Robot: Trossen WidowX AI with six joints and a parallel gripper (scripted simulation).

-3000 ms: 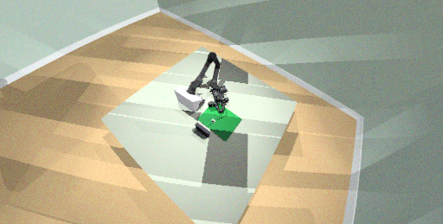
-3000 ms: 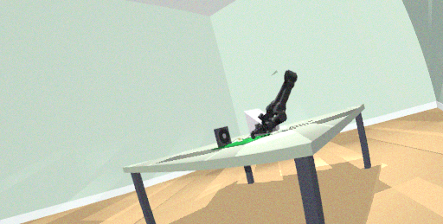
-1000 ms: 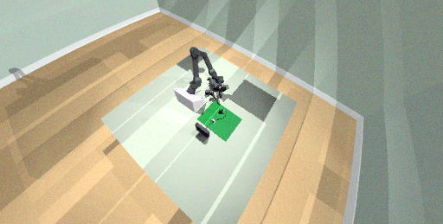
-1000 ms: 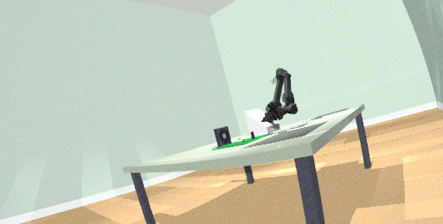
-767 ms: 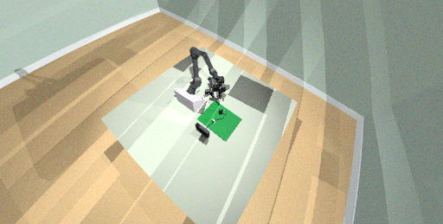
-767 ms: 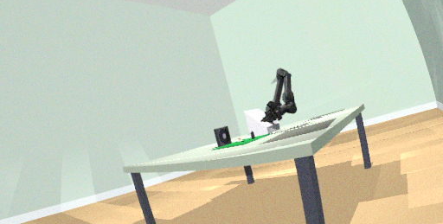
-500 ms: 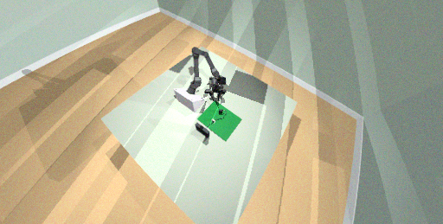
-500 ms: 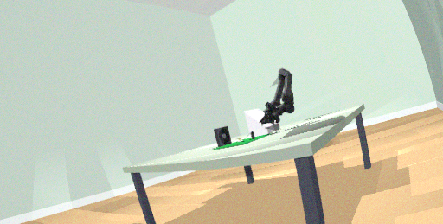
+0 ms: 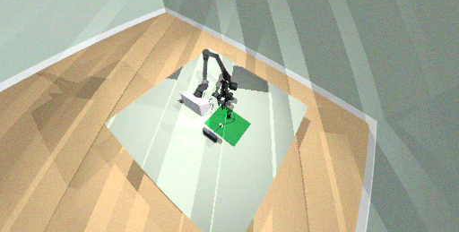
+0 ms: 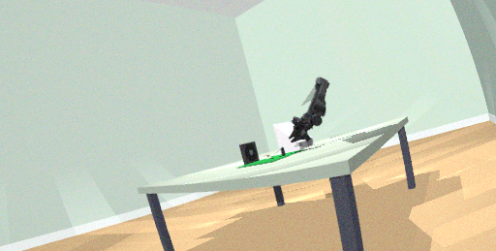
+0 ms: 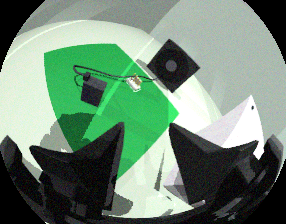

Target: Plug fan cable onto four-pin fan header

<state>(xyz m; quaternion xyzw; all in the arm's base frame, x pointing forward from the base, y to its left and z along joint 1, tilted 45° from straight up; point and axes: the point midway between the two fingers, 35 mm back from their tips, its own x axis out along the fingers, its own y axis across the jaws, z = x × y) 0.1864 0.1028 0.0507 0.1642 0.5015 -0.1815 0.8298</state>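
Now: gripper tip 80 mm short of the dark fan plug, 50 mm above it and 10 mm to the right of it. From my gripper tip the other things lie so: green board: 130 mm ahead, 90 mm below, 50 mm to the right; black fan: 220 mm to the right, 110 mm ahead, 10 mm below.
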